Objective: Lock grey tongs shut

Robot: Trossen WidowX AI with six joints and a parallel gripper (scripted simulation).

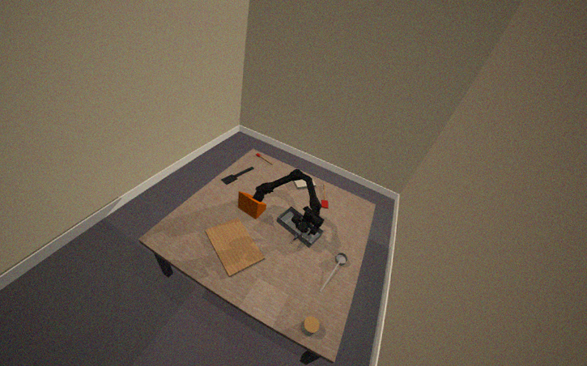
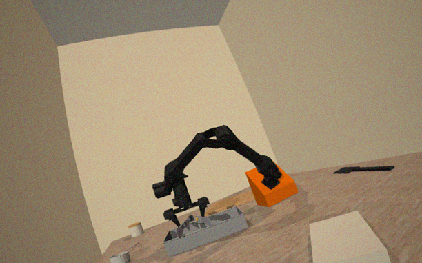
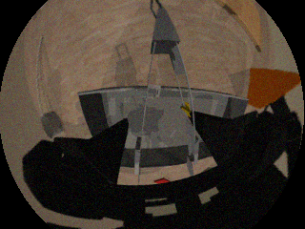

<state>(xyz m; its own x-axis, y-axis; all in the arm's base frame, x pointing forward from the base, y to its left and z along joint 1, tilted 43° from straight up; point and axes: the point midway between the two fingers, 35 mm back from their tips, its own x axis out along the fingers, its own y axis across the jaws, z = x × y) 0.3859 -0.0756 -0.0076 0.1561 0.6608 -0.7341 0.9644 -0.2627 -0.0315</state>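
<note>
Now: gripper tip 30 mm past the grey roasting tin, 50 mm to the right of it and 20 mm above it. The rest, counted from my gripper tip: wooden board 360 mm behind, 290 mm to the right, 30 mm below; then white block 160 mm behind, 540 mm to the left, 30 mm below; then red-headed tool 60 mm ahead, 460 mm to the left, 40 mm below.
</note>
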